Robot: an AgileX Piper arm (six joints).
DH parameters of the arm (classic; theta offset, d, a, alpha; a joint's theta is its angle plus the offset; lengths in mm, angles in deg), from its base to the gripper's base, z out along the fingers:
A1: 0 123 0 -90
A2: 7.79 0 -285.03 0
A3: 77.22 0 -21.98 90
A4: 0 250.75 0 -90
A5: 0 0 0 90
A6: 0 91 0 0
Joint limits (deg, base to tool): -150..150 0..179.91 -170..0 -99.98..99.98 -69.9..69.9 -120..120
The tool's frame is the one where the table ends.
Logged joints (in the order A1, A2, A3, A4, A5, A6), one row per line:
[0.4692 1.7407 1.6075 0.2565 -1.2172 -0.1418]
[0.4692 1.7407 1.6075 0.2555 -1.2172 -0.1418]
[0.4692 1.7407 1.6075 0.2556 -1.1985 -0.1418]
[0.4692 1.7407 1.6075 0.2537 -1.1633 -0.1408]
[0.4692 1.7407 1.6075 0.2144 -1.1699 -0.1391]
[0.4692 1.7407 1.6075 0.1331 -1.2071 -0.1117]
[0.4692 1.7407 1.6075 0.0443 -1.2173 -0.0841]
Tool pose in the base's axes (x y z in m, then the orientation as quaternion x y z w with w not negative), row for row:
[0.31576 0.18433 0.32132 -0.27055 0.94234 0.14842 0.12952]
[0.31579 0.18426 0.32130 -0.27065 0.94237 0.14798 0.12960]
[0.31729 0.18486 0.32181 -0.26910 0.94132 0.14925 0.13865]
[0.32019 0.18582 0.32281 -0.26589 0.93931 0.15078 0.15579]
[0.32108 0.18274 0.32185 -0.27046 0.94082 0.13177 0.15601]
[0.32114 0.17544 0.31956 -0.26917 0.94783 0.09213 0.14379]
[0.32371 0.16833 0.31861 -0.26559 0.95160 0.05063 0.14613]
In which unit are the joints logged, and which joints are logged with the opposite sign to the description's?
The joints are logged in radians. Opposite sign: A3, A5.
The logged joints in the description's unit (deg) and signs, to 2 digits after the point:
[26.88 99.73 -92.10 14.70 69.74 -8.12]
[26.88 99.73 -92.10 14.64 69.74 -8.12]
[26.88 99.73 -92.10 14.64 68.67 -8.12]
[26.88 99.73 -92.10 14.54 66.65 -8.07]
[26.88 99.73 -92.10 12.28 67.03 -7.97]
[26.88 99.73 -92.10 7.63 69.16 -6.40]
[26.88 99.73 -92.10 2.54 69.75 -4.82]

